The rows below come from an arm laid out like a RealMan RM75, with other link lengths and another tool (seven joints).
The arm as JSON. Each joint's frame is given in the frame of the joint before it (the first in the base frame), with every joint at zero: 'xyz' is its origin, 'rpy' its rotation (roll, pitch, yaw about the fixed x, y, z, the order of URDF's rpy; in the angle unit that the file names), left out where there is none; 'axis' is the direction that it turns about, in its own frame. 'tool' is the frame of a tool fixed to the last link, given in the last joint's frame.
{
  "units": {
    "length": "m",
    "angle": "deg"
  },
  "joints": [
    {
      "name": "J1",
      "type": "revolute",
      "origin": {
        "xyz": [
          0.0,
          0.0,
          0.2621
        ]
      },
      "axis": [
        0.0,
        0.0,
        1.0
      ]
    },
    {
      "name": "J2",
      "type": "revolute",
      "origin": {
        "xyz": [
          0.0,
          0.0,
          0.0
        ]
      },
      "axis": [
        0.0,
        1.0,
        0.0
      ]
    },
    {
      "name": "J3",
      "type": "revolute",
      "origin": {
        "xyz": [
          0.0,
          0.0,
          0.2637
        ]
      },
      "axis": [
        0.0,
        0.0,
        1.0
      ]
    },
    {
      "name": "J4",
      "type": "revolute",
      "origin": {
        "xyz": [
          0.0,
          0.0,
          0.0
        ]
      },
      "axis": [
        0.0,
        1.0,
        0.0
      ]
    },
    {
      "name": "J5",
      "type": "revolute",
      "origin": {
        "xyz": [
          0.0,
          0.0,
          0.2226
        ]
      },
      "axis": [
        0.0,
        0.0,
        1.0
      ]
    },
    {
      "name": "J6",
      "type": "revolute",
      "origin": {
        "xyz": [
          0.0,
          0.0,
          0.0
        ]
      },
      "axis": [
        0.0,
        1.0,
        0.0
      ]
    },
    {
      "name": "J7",
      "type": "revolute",
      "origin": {
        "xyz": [
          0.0,
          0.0,
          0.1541
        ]
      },
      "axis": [
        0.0,
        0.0,
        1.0
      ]
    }
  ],
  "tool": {
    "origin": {
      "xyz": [
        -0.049,
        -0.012,
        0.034
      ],
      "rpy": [
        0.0,
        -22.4,
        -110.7
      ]
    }
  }
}
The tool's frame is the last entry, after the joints.
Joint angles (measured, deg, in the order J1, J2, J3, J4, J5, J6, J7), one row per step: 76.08 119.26 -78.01 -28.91 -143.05 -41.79 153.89; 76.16 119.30 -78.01 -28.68 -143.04 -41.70 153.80; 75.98 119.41 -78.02 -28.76 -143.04 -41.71 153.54; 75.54 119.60 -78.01 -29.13 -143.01 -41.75 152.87; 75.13 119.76 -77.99 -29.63 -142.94 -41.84 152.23; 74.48 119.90 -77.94 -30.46 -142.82 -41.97 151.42; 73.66 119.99 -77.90 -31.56 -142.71 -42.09 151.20; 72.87 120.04 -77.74 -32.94 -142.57 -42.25 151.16; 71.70 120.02 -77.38 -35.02 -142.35 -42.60 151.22; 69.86 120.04 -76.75 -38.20 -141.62 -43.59 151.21; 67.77 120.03 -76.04 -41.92 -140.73 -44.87 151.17; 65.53 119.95 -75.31 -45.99 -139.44 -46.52 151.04; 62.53 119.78 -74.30 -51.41 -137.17 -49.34 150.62; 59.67 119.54 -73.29 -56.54 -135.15 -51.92 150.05
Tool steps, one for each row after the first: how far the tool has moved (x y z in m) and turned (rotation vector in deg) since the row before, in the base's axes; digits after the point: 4 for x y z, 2 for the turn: 0.0004 -0.0002 -0.0008 -0.06 -0.09 -0.01; 0.0010 -0.0008 -0.0010 -0.13 -0.10 0.10; 0.0012 -0.0014 -0.0013 -0.21 -0.16 0.38; 0.0002 -0.0013 -0.0008 -0.18 -0.07 0.46; 0.0003 -0.0012 0.0001 -0.11 0.02 0.59; 0.0006 -0.0005 0.0016 0.13 0.44 0.18; -0.0013 -0.0001 0.0030 0.29 0.75 0.22; -0.0016 0.0004 0.0058 0.51 1.22 0.15; -0.0016 -0.0009 0.0081 0.30 2.02 -0.05; -0.0019 -0.0014 0.0102 0.33 2.23 0.04; -0.0021 -0.0024 0.0118 0.17 2.42 0.11; -0.0021 -0.0054 0.0158 -0.34 3.17 0.24; -0.0012 -0.0057 0.0171 0.03 2.61 0.61
